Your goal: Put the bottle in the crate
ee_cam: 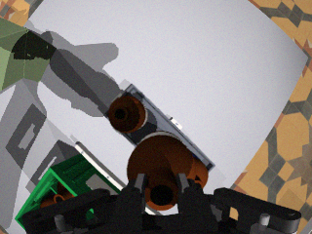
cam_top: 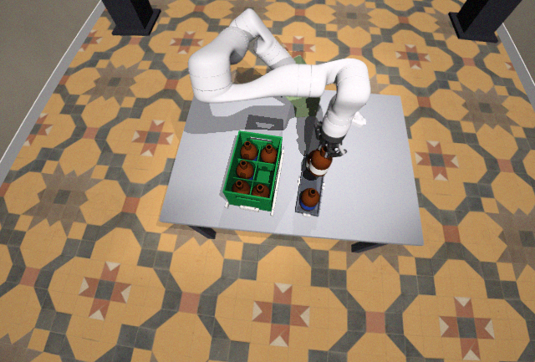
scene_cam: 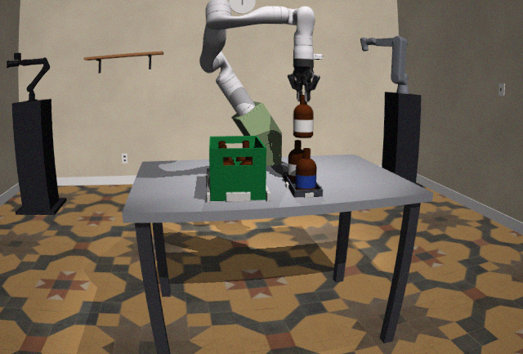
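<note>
Right now my hand is 7 cm above the brown bottle. The rest, counted from my hand: tray (32 cm below); then white-label bottle (9 cm behind, 1 cm to the left, 25 cm below); then crate (1 cm behind, 25 cm to the right, 25 cm below).
</note>
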